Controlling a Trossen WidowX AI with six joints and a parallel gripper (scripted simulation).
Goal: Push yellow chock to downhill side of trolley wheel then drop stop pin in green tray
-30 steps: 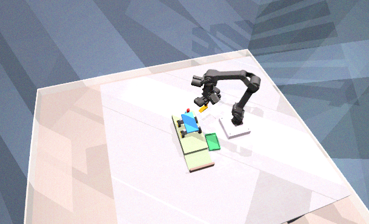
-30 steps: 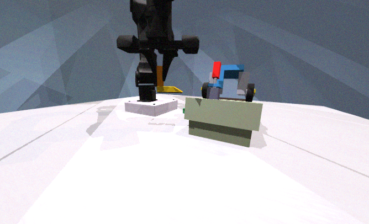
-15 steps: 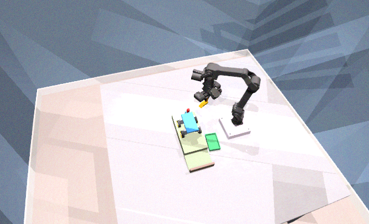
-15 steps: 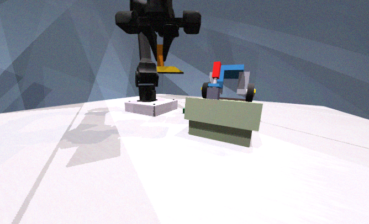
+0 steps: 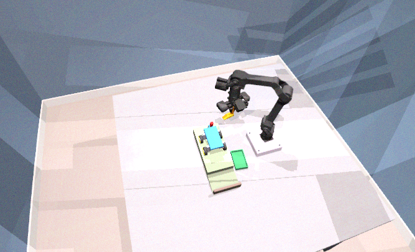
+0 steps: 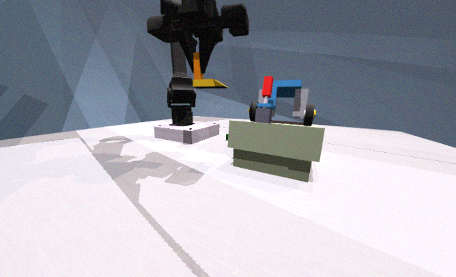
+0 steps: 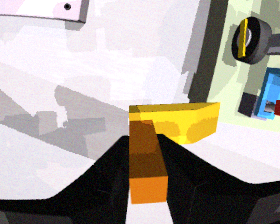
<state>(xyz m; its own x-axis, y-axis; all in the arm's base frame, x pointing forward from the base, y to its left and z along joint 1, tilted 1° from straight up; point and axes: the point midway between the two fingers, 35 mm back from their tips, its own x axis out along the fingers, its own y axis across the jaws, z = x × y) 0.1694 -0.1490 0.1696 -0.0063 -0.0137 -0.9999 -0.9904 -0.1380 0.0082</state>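
The yellow chock lies 20 mm ahead of my gripper tip and 10 mm below it. The rest, counted from my gripper tip: blue trolley 160 mm ahead, 100 mm to the left, 60 mm below; then pale green ramp 160 mm ahead, 110 mm to the left, 130 mm below; then red-headed stop pin 130 mm ahead, 20 mm to the left, 50 mm below.
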